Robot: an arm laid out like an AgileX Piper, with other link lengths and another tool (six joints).
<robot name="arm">
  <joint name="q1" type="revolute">
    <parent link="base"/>
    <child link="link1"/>
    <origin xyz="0 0 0.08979" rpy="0 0 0"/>
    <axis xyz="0 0 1"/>
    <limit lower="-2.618" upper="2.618"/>
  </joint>
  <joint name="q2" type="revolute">
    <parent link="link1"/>
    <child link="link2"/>
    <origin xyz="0 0 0" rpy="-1.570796 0 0"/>
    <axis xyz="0 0 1"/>
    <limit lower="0" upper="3.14"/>
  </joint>
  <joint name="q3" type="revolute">
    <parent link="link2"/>
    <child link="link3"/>
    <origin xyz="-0.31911 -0.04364 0" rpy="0 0 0"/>
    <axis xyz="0 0 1"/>
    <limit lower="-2.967" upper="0"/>
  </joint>
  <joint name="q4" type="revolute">
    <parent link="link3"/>
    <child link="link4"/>
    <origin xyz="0.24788 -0.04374 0" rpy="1.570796 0 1.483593"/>
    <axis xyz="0 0 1"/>
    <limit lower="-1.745" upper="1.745"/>
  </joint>
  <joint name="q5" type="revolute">
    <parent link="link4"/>
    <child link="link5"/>
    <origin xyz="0 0 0" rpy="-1.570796 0 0"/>
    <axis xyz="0 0 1"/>
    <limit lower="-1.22" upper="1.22"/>
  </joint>
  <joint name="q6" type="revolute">
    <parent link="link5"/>
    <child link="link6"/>
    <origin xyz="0 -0.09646 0" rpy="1.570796 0 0"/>
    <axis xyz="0 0 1"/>
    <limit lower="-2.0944" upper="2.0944"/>
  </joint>
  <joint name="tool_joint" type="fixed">
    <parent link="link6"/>
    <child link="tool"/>
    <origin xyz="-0.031 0.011 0.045" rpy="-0.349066 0 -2.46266"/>
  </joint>
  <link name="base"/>
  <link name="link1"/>
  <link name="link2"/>
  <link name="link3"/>
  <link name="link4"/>
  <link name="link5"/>
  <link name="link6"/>
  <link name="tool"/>
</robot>
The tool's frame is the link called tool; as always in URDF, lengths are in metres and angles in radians.
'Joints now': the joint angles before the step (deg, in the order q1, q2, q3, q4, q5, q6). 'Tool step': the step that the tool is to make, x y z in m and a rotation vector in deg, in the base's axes. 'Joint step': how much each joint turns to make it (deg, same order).
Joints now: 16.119 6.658 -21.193 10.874 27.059 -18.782
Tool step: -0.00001 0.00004 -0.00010 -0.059 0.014 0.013
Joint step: 0.001 0.000 0.000 -0.001 0.034 -0.050
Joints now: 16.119 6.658 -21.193 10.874 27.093 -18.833
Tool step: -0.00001 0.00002 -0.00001 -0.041 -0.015 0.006
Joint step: 0.001 0.000 -0.001 -0.001 0.001 -0.043
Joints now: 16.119 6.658 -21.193 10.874 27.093 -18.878
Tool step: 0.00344 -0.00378 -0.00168 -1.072 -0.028 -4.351
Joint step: -4.219 -0.001 0.148 -0.632 0.125 -0.449
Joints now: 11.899 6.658 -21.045 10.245 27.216 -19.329
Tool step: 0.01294 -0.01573 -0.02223 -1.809 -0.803 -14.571
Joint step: -13.565 -1.281 5.209 -1.300 -4.568 -0.865
